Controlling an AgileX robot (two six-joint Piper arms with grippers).
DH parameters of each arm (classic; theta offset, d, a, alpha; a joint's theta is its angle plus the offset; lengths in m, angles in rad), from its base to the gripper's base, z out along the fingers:
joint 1: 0 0.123 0 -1.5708
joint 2: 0.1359 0 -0.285 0
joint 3: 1.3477 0 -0.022 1.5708
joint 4: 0 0.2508 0 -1.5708
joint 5: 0 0 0.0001 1.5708
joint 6: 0 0.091 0 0
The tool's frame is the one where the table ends.
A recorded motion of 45 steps. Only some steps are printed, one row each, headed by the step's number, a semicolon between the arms.
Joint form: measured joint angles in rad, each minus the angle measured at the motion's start. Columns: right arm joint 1, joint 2, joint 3, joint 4, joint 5, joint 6; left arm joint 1, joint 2, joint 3, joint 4, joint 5, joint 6.
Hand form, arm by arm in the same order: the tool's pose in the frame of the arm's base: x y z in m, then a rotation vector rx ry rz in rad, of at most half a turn. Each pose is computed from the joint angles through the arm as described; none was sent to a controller.
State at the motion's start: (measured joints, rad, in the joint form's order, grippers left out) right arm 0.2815 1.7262 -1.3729 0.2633 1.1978 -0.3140; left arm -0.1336 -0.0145 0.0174 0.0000 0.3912 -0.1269
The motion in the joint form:
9: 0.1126 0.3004 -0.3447 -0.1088 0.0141 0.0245; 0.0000 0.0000 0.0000 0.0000 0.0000 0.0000
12: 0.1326 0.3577 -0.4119 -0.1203 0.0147 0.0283; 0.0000 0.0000 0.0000 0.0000 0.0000 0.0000
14: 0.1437 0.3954 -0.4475 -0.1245 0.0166 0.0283; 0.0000 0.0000 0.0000 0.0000 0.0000 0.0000
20: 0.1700 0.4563 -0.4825 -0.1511 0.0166 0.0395; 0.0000 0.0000 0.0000 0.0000 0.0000 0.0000
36: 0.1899 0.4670 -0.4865 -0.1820 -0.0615 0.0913; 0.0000 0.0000 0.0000 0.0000 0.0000 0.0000
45: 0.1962 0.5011 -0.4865 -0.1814 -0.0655 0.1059; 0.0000 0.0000 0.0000 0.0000 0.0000 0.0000
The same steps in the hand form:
9: 0.3837 0.1738 0.2367 -0.9437 2.8517 0.2337; 0.0514 -0.0069 0.1730 0.0063 1.8816 -0.1789
12: 0.3937 0.1863 0.2296 -0.9702 2.8352 0.2201; 0.0514 -0.0069 0.1730 0.0063 1.8816 -0.1789
14: 0.3991 0.1937 0.2223 -0.9892 2.8338 0.2151; 0.0514 -0.0069 0.1730 0.0063 1.8816 -0.1789
20: 0.4036 0.2063 0.2039 -1.0289 2.8500 0.1779; 0.0514 -0.0069 0.1730 0.0063 1.8816 -0.1789
36: 0.4082 0.2156 0.2009 -0.9691 2.7981 0.1477; 0.0514 -0.0069 0.1730 0.0063 1.8816 -0.1789
45: 0.4092 0.2194 0.1851 -0.9652 2.8322 0.1458; 0.0514 -0.0069 0.1730 0.0063 1.8816 -0.1789

